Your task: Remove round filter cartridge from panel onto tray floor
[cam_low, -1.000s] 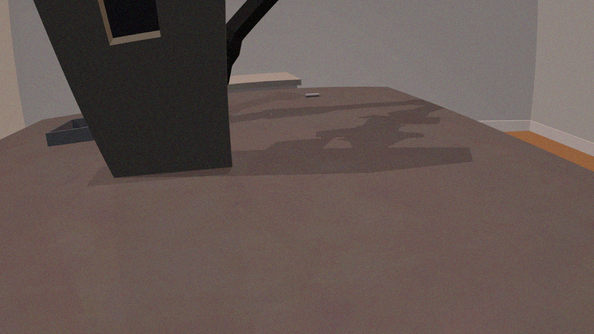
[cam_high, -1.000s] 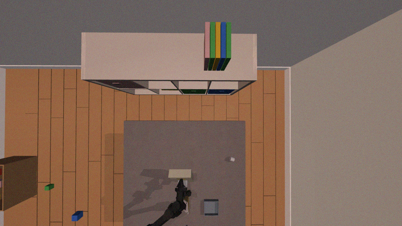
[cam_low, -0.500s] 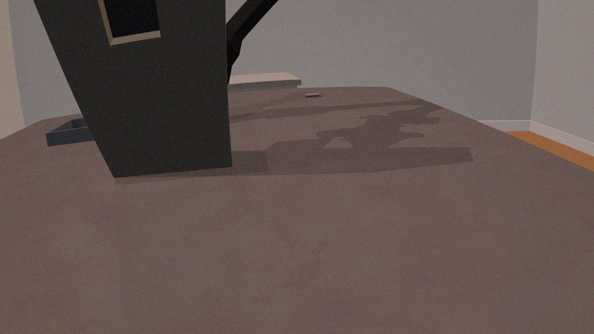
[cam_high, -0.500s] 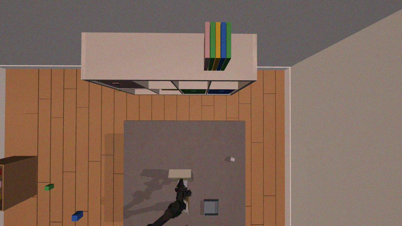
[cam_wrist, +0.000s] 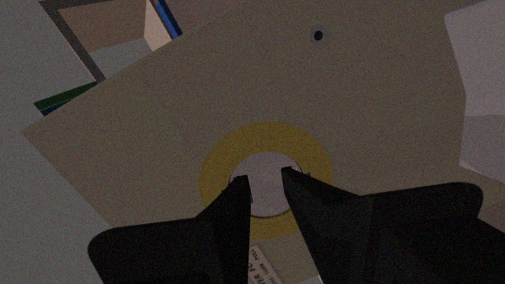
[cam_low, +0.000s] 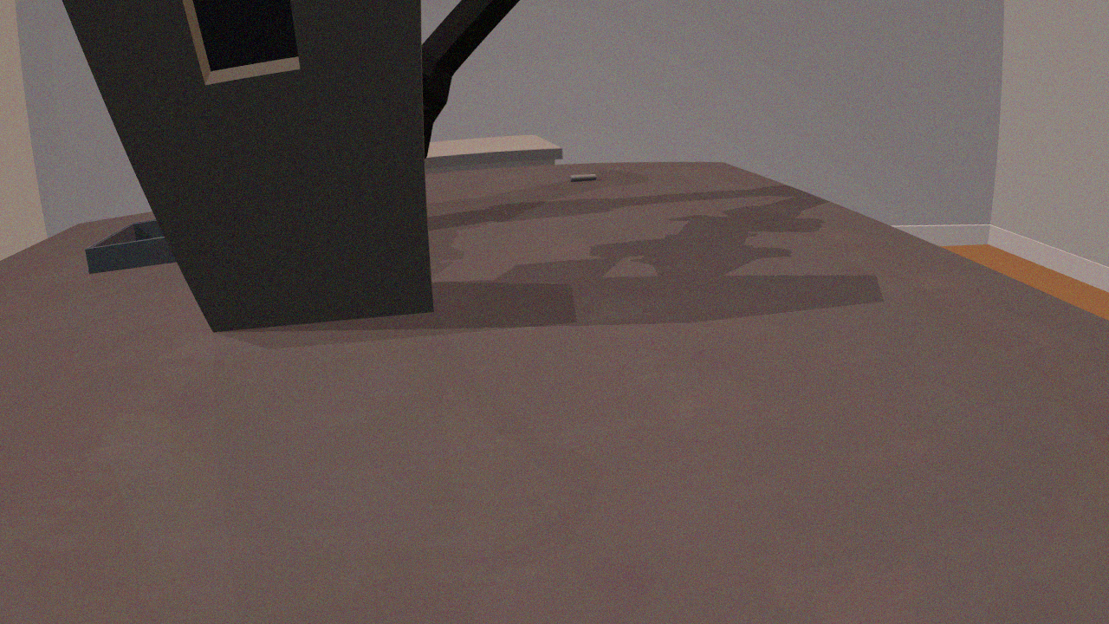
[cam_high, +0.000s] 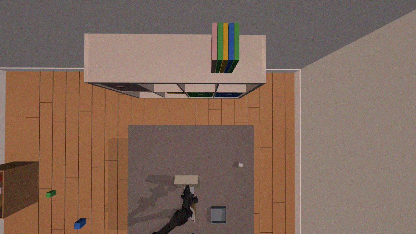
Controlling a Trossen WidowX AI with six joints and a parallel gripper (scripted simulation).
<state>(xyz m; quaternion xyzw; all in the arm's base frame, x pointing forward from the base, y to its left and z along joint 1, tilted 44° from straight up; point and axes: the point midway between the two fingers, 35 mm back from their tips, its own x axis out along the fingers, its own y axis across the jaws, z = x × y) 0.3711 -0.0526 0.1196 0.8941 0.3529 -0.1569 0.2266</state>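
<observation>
My gripper tip is 9 cm past the small grey ledge, 9 cm above it and 1 cm to the left of it. The rest, counted from my gripper tip: beige service panel (8 cm below, 4 cm behind); then round filter cartridge (1 cm below, 1 cm ahead); then grey tray (39 cm behind, 33 cm to the right, 22 cm below).
</observation>
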